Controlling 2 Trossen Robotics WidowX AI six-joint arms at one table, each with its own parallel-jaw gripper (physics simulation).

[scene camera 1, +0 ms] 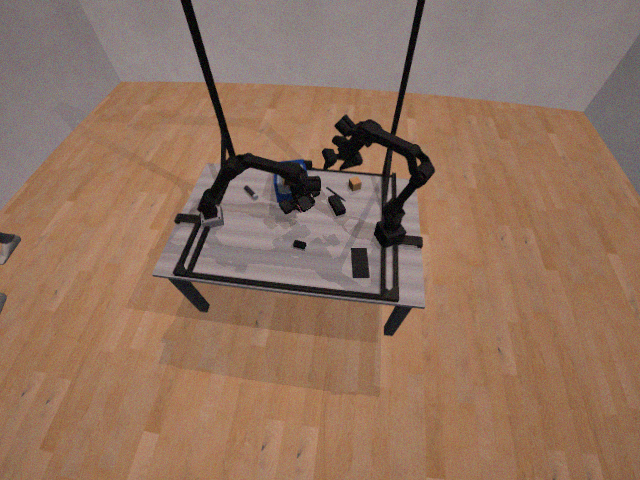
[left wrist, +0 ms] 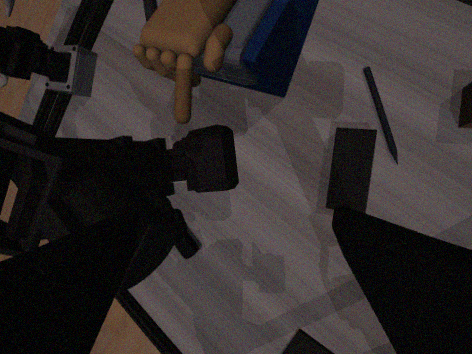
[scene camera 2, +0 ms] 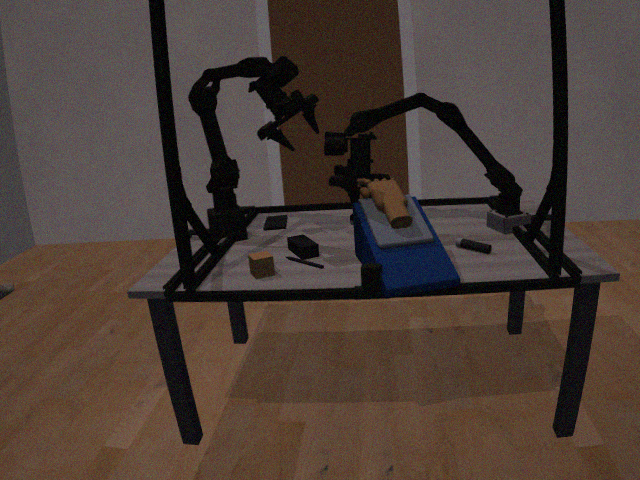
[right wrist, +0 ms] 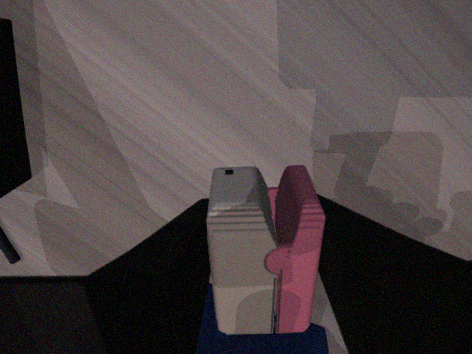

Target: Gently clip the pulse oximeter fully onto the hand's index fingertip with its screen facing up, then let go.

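Note:
The pulse oximeter, with a grey-white half and a pink half, is upright between my right gripper's fingers in the right wrist view. That gripper is shut on it; the screen does not show. The tan hand rests palm-side on a sloped blue support. Its index finger sticks out bare, beside the right arm's wrist in the left wrist view. My left gripper is open and empty, raised above the table.
A black box and a pen lie near a wooden cube. A dark cylinder, a small black block and a flat black slab also lie on the table.

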